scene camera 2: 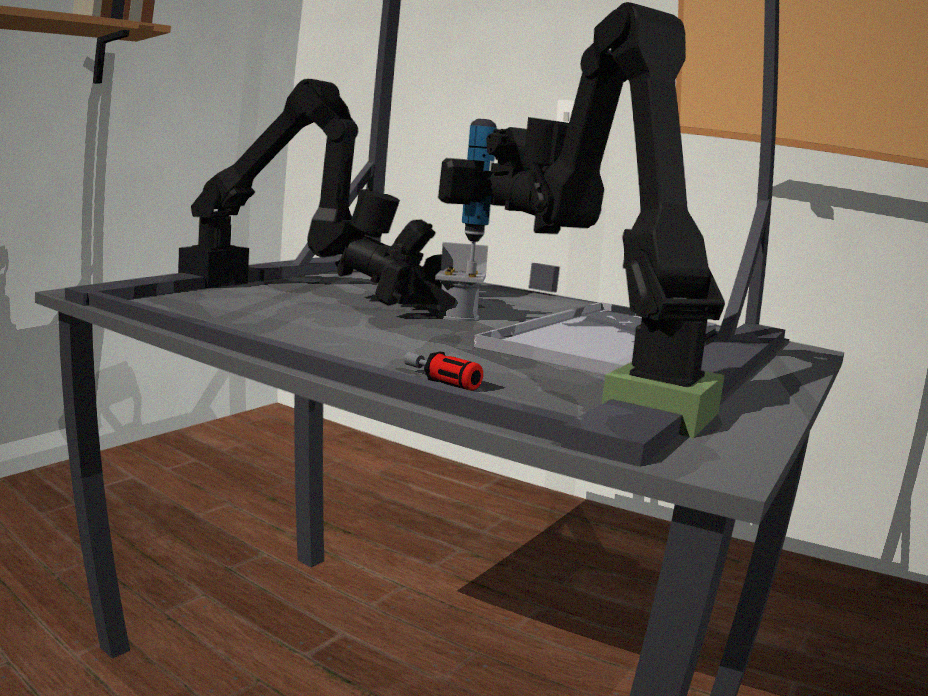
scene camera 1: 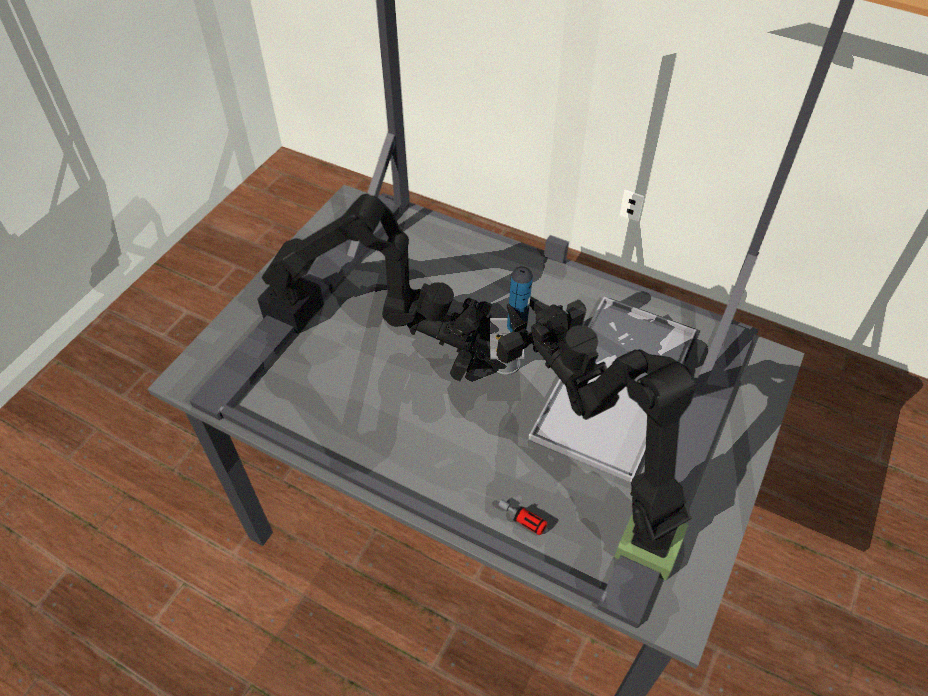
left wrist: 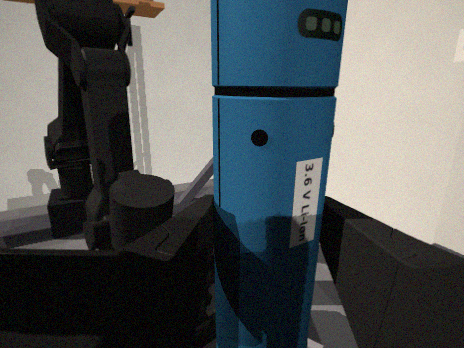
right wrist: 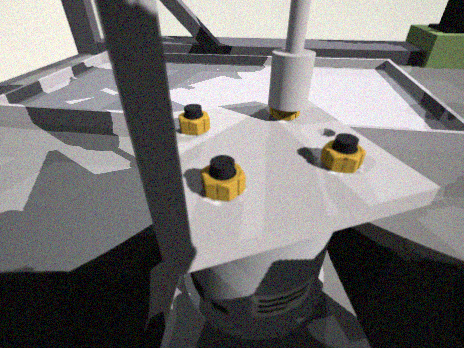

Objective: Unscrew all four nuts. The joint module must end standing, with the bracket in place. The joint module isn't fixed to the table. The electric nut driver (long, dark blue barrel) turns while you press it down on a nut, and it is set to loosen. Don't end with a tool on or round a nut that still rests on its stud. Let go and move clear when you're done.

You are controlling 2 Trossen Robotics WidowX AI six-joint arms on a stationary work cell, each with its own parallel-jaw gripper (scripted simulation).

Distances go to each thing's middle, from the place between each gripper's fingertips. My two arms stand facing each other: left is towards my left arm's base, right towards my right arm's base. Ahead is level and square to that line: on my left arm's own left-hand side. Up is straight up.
My right hand is 1 cm past the joint module (right wrist: 275, 291) and 3 cm to the right of it. The rest, counted from my right hand: shallow white tray (scene camera 1: 616, 437): 11 cm behind, 25 cm to the left, 3 cm below; white L-shaped bracket (right wrist: 290, 195): 1 cm behind, 3 cm to the left, 4 cm above; red-handled tool (scene camera 2: 468, 375): 27 cm ahead, 27 cm to the left, 2 cm below.
Now: the white L-shaped bracket 1 cm behind my left hand (scene camera 2: 476, 176), 5 cm to the right of it and 14 cm below it. From my left hand the other things lie so: shallow white tray: 11 cm behind, 17 cm to the left, 21 cm below; then joint module: 1 cm behind, 5 cm to the right, 18 cm below; then red-handled tool: 26 cm ahead, 19 cm to the left, 20 cm below.
